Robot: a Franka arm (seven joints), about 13 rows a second.
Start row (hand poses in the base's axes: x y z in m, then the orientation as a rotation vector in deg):
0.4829, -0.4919, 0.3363, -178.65, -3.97, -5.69
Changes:
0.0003, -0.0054, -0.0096, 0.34, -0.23, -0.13
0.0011, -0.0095, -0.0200, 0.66, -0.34, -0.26
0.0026, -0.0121, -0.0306, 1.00, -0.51, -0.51
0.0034, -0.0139, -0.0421, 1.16, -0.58, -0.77
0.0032, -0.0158, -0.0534, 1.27, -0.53, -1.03
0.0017, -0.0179, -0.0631, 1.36, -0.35, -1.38
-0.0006, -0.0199, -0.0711, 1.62, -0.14, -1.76
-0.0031, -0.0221, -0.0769, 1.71, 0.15, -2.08
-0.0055, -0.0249, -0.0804, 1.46, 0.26, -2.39
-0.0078, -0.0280, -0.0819, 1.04, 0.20, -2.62
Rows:
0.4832, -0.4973, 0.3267, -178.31, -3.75, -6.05
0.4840, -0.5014, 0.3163, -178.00, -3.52, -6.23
0.4855, -0.5040, 0.3057, -177.67, -3.12, -6.49
0.4863, -0.5058, 0.2942, -177.52, -2.70, -6.61
0.4861, -0.5077, 0.2829, -177.43, -2.29, -6.53
0.4846, -0.5098, 0.2732, -177.36, -1.74, -6.26
0.4823, -0.5118, 0.2652, -177.12, -1.14, -5.94
0.4798, -0.5140, 0.2594, -177.05, -0.63, -5.50
0.4774, -0.5168, 0.2559, -177.32, -0.17, -5.33
0.4751, -0.5199, 0.2544, -177.74, 0.17, -5.43

